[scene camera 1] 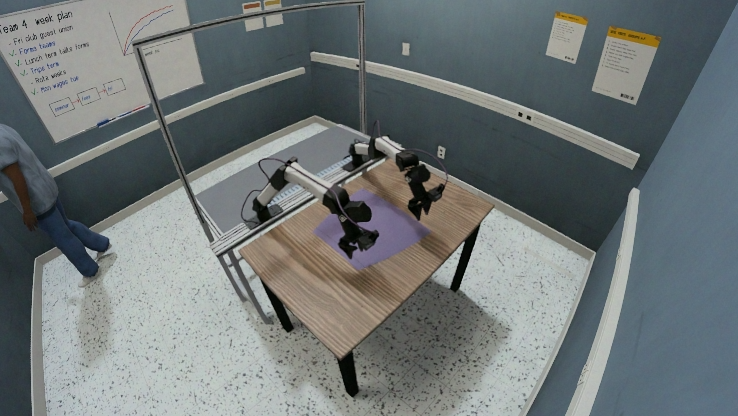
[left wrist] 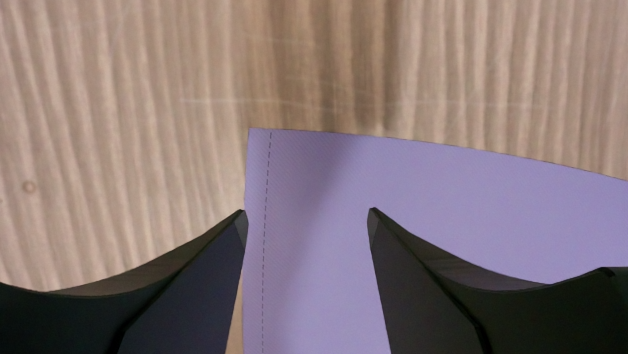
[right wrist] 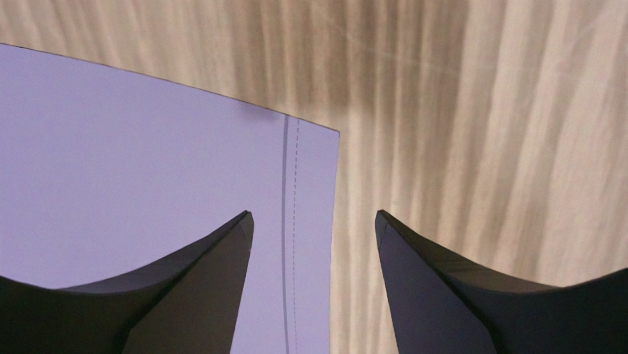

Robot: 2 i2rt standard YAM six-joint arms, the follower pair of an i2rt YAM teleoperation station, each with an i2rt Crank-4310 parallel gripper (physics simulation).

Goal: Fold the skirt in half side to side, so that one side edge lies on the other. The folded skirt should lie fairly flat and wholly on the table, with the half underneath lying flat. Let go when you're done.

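Note:
The purple skirt (scene camera 1: 395, 232) (left wrist: 475, 210) (right wrist: 150, 165) lies flat and spread out on the wooden table. A stitched line runs along its edge in the left wrist view, and a stitched line beside a darker line shows near its edge in the right wrist view. My left gripper (scene camera 1: 422, 210) (left wrist: 307, 213) is open and empty above the skirt's edge near one corner. My right gripper (scene camera 1: 356, 253) (right wrist: 314, 215) is open and empty above the opposite side edge near another corner, one finger over the skirt and one over bare wood.
The wooden table (scene camera 1: 310, 268) extends around the skirt. A metal frame (scene camera 1: 164, 129) rises behind the arms, beside a grey surface (scene camera 1: 232, 198). A person (scene camera 1: 36, 191) stands at the far left of the picture, away from the table.

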